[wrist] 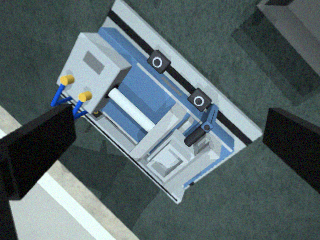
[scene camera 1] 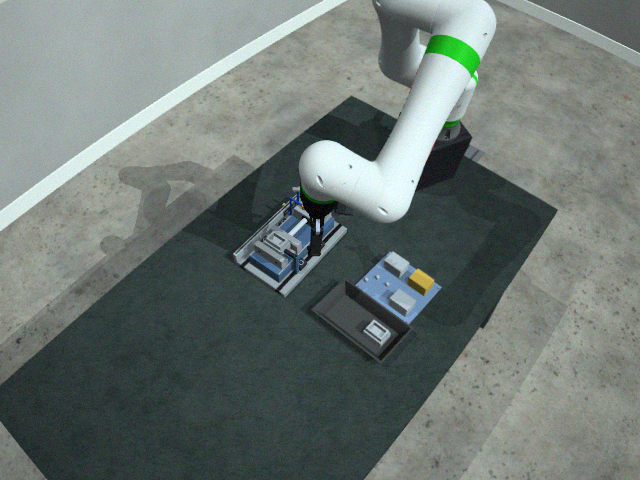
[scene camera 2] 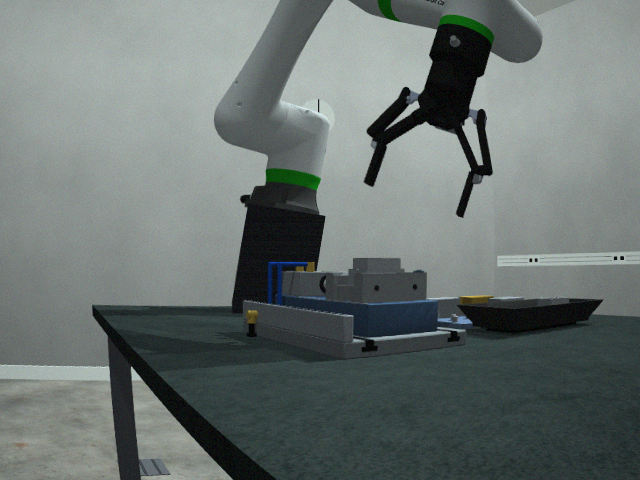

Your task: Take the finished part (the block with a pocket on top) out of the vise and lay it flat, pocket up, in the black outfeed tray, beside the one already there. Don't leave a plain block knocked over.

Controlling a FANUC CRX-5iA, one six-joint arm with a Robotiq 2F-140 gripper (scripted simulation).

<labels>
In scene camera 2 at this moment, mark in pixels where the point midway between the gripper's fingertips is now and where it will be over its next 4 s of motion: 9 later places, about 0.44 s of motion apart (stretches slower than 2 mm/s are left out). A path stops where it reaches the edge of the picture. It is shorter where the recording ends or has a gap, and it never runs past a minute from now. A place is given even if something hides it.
The gripper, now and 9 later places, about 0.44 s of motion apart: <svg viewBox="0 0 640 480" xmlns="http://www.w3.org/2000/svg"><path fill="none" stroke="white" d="M413 199L390 195L376 195L376 207L376 206L376 207L376 218L376 234L376 248L376 253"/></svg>
</labels>
